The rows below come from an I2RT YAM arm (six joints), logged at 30 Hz.
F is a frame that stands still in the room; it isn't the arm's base.
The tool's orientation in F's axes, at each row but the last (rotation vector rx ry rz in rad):
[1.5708 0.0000 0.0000]
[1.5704 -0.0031 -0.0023]
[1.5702 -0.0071 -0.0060]
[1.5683 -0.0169 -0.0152]
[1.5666 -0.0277 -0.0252]
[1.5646 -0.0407 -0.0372]
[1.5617 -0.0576 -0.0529]
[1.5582 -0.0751 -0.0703]
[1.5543 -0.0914 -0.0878]
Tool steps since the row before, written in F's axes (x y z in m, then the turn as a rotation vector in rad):
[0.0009 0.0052 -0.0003 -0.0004 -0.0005 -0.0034]
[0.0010 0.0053 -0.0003 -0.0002 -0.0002 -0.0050]
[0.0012 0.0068 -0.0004 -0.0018 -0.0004 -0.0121]
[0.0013 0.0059 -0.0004 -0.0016 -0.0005 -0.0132]
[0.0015 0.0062 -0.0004 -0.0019 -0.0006 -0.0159]
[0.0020 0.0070 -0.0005 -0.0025 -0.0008 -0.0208]
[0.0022 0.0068 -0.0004 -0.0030 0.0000 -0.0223]
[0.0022 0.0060 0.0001 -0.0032 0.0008 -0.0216]
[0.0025 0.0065 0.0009 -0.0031 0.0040 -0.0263]
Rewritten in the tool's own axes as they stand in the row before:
[0.0009 -0.0003 -0.0052 -0.0004 -0.0034 0.0005]
[0.0010 -0.0003 -0.0053 -0.0002 -0.0050 0.0002]
[0.0011 -0.0004 -0.0068 -0.0018 -0.0121 0.0004]
[0.0012 -0.0004 -0.0059 -0.0016 -0.0132 0.0005]
[0.0013 -0.0004 -0.0062 -0.0019 -0.0159 0.0006]
[0.0016 -0.0005 -0.0071 -0.0025 -0.0208 0.0008]
[0.0017 -0.0003 -0.0069 -0.0031 -0.0223 0.0000]
[0.0016 0.0002 -0.0062 -0.0033 -0.0216 -0.0007]
[0.0017 0.0010 -0.0067 -0.0036 -0.0262 -0.0040]

